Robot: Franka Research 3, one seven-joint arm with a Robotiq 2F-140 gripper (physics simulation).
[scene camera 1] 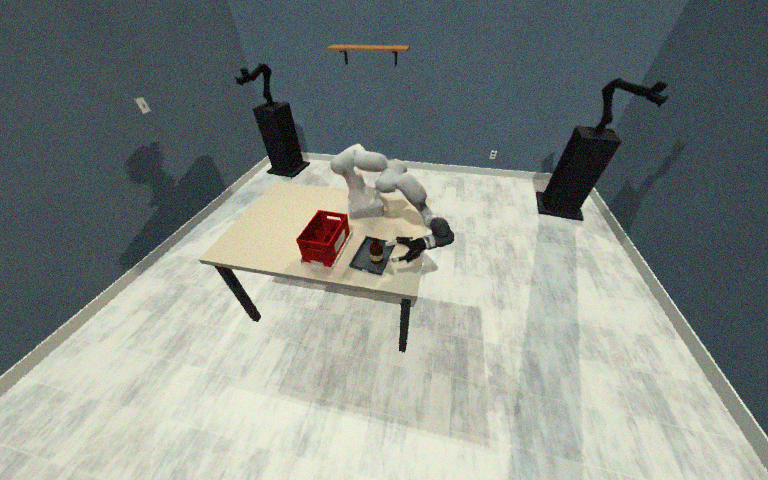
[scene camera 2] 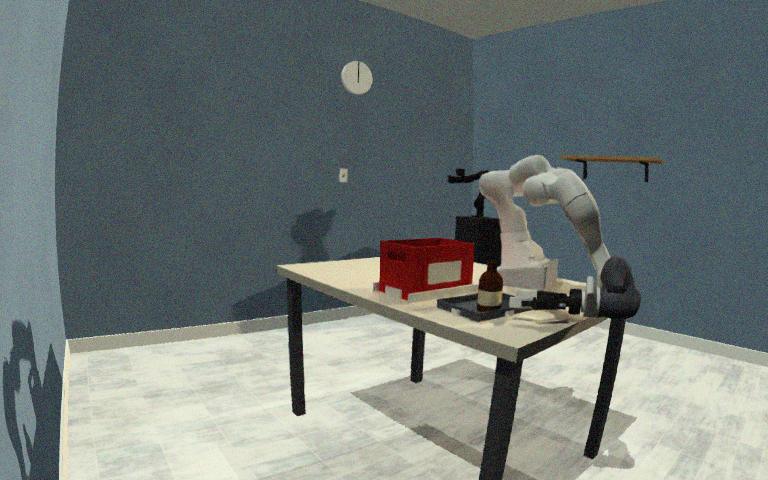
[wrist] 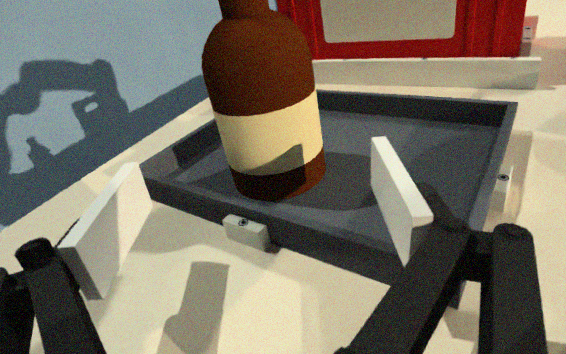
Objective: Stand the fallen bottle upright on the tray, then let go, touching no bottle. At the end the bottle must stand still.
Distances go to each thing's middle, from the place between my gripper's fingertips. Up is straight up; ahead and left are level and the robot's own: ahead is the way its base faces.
The brown bottle (scene camera 2: 490, 288) lies 6 cm to the right of my hand, 4 cm ahead of it and 3 cm above it. Round my hand: dark tray (wrist: 452, 157): 9 cm to the right, 5 cm below, 2 cm ahead; low pale strip (wrist: 467, 72): 28 cm to the right, 4 cm below, 4 cm ahead.
